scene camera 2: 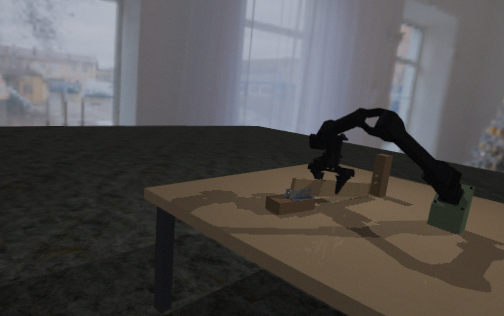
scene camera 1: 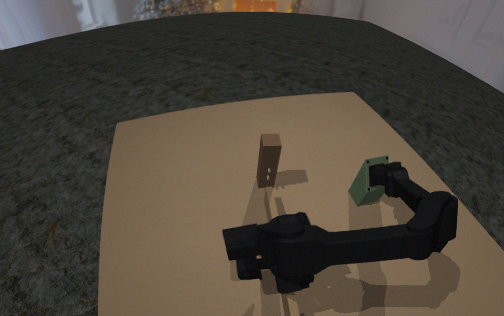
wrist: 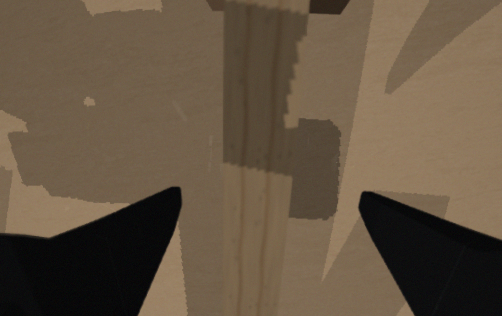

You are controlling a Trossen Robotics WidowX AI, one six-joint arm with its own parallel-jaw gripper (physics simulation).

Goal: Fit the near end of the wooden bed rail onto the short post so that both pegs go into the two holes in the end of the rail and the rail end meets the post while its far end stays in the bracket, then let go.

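Pixels of known places: gripper, fingertip midpoint: (scene camera 2: pixel 326 191) (wrist: pixel 271 197); arm's base, origin of the base link: (scene camera 2: pixel 450 195) (scene camera 1: pixel 376 174).
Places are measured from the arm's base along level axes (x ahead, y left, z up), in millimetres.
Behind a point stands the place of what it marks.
The pale wooden rail (scene camera 1: pixel 270 206) @(x 346, y -1, z -46 mm) (scene camera 2: pixel 357 189) @(x 334, y 19, z -71 mm) (wrist: pixel 252 225) @(x 367, y 193, z -22 mm) runs low from the brown post (scene camera 1: pixel 269 160) @(x 323, y -113, z 13 mm) (scene camera 2: pixel 382 175) @(x 298, y -111, z -16 mm) to the grey-blue bracket (scene camera 2: pixel 300 194) @(x 376, y 335, z -61 mm). In scene view 1, two pale pegs (scene camera 1: pixel 268 173) @(x 320, y -113, z -43 mm) show low on the post, above the rail's near end, which lies at its foot. Any gap there is too small to tell. My gripper (scene camera 2: pixel 328 185) @(x 371, y 183, z -71 mm) (wrist: pixel 271 197) @(x 371, y 183, z -71 mm) is open and empty. In the wrist view its fingertips stand on either side of the rail, apart from it. In scene view 1 the hand hides the middle of the rail; its far end is largely out of view.
A low brown block (scene camera 2: pixel 287 205) @(x 361, y 415, z -83 mm) stands by the bracket on the tan table (scene camera 1: pixel 175 175) @(x 606, y -217, z -113 mm) (scene camera 2: pixel 210 215) @(x 467, y 645, z -113 mm). The green arm base (scene camera 1: pixel 367 185) @(x 40, y 17, z -21 mm) (scene camera 2: pixel 447 215) @(x -12, y 32, z -62 mm) is to the right. Dark brown pieces at the wrist view's top edge cannot be identified. Arm shadows cross the table.
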